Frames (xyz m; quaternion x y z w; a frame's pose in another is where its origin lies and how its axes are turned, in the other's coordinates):
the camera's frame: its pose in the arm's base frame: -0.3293 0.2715 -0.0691 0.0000 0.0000 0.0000 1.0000
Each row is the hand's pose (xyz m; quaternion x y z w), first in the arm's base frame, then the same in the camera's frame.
Working: the arm's base frame: its pose in the camera's frame: 0.3293 -0.2715 0.0691 0.0000 0.0000 0.0000 1.0000

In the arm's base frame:
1: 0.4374 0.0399 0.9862 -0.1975 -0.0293 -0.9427 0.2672
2: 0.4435 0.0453 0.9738 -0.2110 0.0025 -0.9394 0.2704
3: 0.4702 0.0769 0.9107 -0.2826 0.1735 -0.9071 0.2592
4: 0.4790 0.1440 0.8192 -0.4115 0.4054 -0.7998 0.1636
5: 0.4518 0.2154 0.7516 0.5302 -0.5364 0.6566 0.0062
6: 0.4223 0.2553 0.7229 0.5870 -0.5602 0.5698 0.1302
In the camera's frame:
1: 0.7667 -0.2316 1.0553 -0.1975 -0.0293 -0.9427 0.2672
2: 0.7728 -0.2262 1.0429 -0.2110 0.0025 -0.9393 0.2704
3: 0.7995 -0.1946 0.9798 -0.2826 0.1735 -0.9071 0.2592
4: 0.8083 -0.1275 0.8883 -0.4115 0.4054 -0.7997 0.1636
5: 0.7811 -0.0561 0.8207 0.5302 -0.5364 0.6566 0.0062
6: 0.7516 -0.0162 0.7920 0.5870 -0.5602 0.5698 0.1302

